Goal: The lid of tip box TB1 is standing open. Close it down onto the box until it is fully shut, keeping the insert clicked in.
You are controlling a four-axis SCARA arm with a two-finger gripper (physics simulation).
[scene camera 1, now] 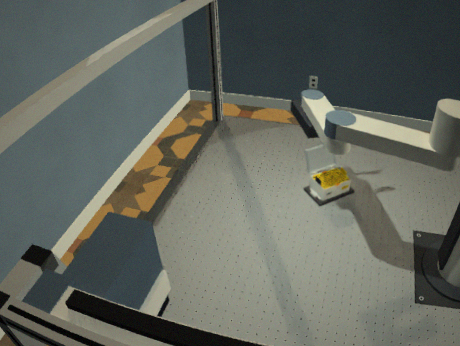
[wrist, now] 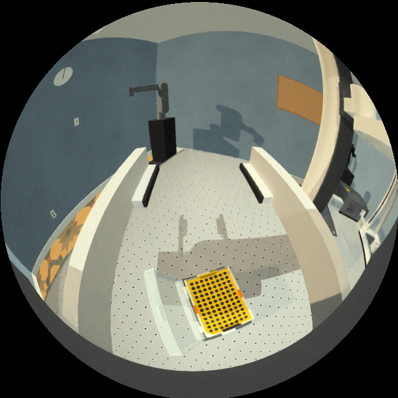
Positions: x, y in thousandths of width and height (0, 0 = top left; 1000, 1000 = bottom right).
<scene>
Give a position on a clear lid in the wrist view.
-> At 451, 828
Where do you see a yellow insert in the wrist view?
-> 554, 775
</scene>
